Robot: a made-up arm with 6 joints.
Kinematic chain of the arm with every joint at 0, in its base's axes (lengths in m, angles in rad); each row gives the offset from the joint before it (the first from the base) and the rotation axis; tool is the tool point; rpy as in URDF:
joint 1: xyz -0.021 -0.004 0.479 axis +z
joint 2: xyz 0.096 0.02 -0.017 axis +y
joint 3: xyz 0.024 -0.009 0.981 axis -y
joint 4: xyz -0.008 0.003 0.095 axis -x
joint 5: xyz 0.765 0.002 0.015 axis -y
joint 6: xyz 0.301 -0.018 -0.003 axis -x
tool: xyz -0.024 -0.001 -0.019 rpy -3.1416 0 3.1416
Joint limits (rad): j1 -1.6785..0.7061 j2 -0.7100..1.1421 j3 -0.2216..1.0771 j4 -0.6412..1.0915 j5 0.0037..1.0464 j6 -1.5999..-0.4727
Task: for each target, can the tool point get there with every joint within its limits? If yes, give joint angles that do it. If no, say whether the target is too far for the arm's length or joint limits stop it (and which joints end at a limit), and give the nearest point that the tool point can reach.
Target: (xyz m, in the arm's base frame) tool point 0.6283 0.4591 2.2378
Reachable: yes | joints 0.5191 0.0092 0.7364 0.8857 0.3230 -0.8373
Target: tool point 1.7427 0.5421 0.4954
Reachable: yes | joints 0.2489 0.9957 0.3329 0.7415 0.4304 -1.0979
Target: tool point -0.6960 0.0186 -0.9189
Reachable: no: joint limits stop it (at a limit: joint 1, joint 2, joint 3, joint 5, joint 6) | nearest point -0.1505 -1.2932 -0.1462 | short by 1.617 m
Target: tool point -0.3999 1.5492 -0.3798
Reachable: no: joint limits stop it (at a limit: joint 1, joint 2, joint 3, joint 4, joint 5, joint 6) | nearest point 0.8791 1.0789 0.0115 | short by 1.418 m
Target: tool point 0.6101 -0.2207 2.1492
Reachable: yes | joints -0.4291 -0.2066 0.4085 0.6497 0.2786 -1.2994
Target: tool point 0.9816 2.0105 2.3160
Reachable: no: too far | nearest point 0.9956 1.1269 1.7875 | short by 1.030 m
